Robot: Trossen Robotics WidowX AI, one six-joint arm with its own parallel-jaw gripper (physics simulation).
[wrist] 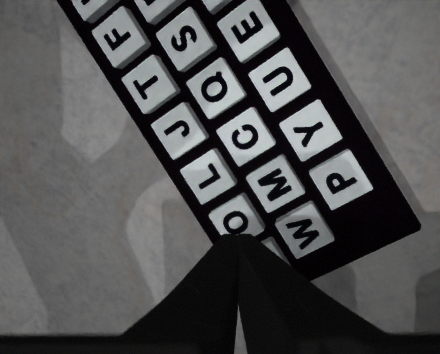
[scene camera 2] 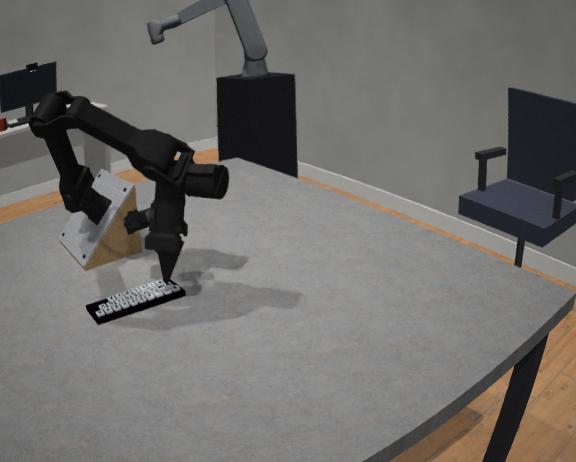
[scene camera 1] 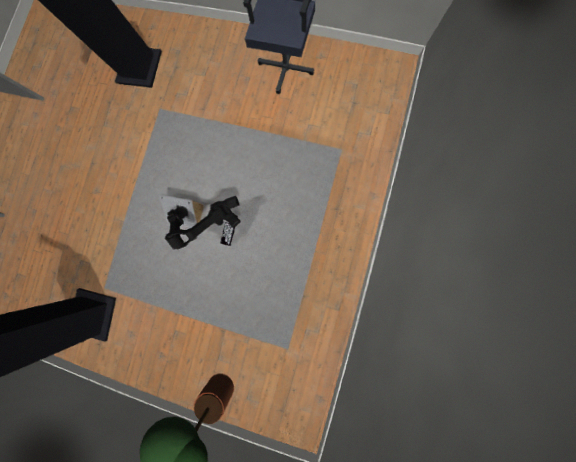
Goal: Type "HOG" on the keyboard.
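Seen in the pictures: gripper, fingertip midpoint: (wrist: 236,247) (scene camera 2: 166,280) (scene camera 1: 232,219); arm's base at its link origin: (scene camera 2: 100,210) (scene camera 1: 182,210).
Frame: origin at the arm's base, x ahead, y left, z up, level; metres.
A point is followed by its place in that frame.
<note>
The black keyboard (scene camera 1: 224,242) @[x 0.273, y -0.143, z -0.086 m] (scene camera 2: 137,296) @[x 0.289, y -0.051, z -0.082 m] (wrist: 372,217) @[x 0.264, y 0.031, z -0.086 m] with white letter keys lies on the grey table (scene camera 1: 240,300) @[x 0.449, y -0.481, z -0.098 m] (scene camera 2: 310,360) @[x 0.622, y 0.069, z -0.097 m]. My gripper (scene camera 2: 167,280) @[x 0.302, y 0.012, z -0.064 m] (wrist: 236,247) @[x 0.302, y 0.012, z -0.064 m] is shut and empty, pointing down at one end of the keyboard. In the wrist view its tips overlap the lower edge of the O key (wrist: 235,219) @[x 0.303, y 0.007, z -0.081 m]; whether they touch it I cannot tell. The L key (wrist: 208,176) @[x 0.302, y -0.011, z -0.081 m], the M key (wrist: 276,183) @[x 0.283, y 0.004, z -0.081 m] and the W key (wrist: 305,231) @[x 0.284, y 0.023, z -0.081 m] are near. A key (wrist: 272,247) @[x 0.297, y 0.022, z -0.081 m] beside W is mostly hidden by the fingers, its letter unseen. The H and G letters are not legible in the wrist view.
A wooden wedge (scene camera 2: 117,237) @[x 0.077, y 0.009, z -0.046 m] with a light sloped plate (scene camera 2: 82,235) @[x -0.012, y -0.054, z -0.050 m] stands behind the keyboard, at the arm's base. Beyond the table are a dark blue chair (scene camera 1: 280,27) (scene camera 2: 505,205), and a grey arm (scene camera 2: 247,35) on a black pedestal (scene camera 2: 257,120).
</note>
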